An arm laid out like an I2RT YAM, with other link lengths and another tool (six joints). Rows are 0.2 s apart.
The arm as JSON. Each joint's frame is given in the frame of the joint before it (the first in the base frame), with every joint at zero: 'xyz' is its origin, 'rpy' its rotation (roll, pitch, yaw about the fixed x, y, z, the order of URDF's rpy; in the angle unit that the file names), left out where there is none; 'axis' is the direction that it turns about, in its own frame. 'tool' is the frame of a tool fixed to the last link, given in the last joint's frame.
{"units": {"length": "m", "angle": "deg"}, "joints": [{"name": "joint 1", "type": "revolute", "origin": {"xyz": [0.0, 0.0, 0.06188]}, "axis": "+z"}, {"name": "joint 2", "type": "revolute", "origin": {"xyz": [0.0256, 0.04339, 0.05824]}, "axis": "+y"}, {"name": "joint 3", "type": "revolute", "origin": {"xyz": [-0.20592, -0.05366, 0.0]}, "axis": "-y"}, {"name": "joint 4", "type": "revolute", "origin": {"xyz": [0.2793, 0.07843, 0.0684]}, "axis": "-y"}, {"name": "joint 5", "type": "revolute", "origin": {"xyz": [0.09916, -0.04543, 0.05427]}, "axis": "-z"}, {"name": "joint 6", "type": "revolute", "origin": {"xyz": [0.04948, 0.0, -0.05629]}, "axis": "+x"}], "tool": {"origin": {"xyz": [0.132, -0.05, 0.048], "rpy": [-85.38, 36.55, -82.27]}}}
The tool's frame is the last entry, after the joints.
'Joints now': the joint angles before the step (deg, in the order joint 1, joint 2, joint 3, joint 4, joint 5, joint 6). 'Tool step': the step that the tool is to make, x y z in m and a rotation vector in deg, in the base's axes. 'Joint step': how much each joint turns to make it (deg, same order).
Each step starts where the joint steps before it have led.
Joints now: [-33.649, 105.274, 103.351, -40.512, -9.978, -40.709]
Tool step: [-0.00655, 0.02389, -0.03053, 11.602, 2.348, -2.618]
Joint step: [1.661, 0.219, 0.000, -6.229, -3.081, 9.158]
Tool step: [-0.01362, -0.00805, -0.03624, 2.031, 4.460, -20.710]
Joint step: [6.229, 3.081, -0.022, -0.328, 17.572, 20.546]
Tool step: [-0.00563, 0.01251, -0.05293, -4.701, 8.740, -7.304]
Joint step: [5.443, 6.514, 0.001, -0.985, 13.552, 6.339]
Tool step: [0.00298, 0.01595, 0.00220, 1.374, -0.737, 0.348]
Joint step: [1.573, -0.700, 0.021, -1.070, -0.722, 1.923]
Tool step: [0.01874, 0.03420, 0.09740, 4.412, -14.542, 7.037]
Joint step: [0.679, -10.425, 0.765, 1.247, -10.819, 0.023]
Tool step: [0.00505, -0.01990, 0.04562, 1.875, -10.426, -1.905]
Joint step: [-2.667, -2.535, -0.023, 6.448, -4.130, 3.299]
